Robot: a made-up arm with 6 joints. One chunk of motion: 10 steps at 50 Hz.
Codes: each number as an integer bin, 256 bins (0 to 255) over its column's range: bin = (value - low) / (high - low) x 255, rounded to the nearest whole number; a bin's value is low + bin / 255 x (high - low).
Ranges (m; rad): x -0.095..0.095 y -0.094..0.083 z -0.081..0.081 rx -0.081..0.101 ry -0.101..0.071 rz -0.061..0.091
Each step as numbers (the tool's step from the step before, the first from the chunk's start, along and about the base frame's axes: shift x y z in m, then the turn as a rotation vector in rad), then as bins.
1 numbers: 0.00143 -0.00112 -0.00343 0.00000 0.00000 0.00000
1 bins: 129 134 122 113 150 102
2 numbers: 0.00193 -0.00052 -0.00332 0.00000 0.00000 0.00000
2 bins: 130 135 122 113 150 102
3 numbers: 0.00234 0.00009 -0.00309 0.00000 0.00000 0.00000
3 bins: 131 136 123 113 150 102
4 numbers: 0.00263 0.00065 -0.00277 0.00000 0.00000 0.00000
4 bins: 131 136 123 113 150 102
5 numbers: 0.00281 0.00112 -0.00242 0.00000 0.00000 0.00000
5 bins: 131 137 124 113 150 102
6 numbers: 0.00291 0.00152 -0.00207 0.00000 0.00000 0.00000
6 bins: 131 138 124 113 150 102
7 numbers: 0.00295 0.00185 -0.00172 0.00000 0.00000 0.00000
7 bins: 131 138 125 113 150 102
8 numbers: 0.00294 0.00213 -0.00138 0.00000 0.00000 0.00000
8 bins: 131 138 125 113 150 102
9 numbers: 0.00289 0.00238 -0.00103 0.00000 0.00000 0.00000
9 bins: 131 139 126 113 150 102
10 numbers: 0.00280 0.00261 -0.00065 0.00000 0.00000 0.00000
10 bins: 131 139 126 113 150 102
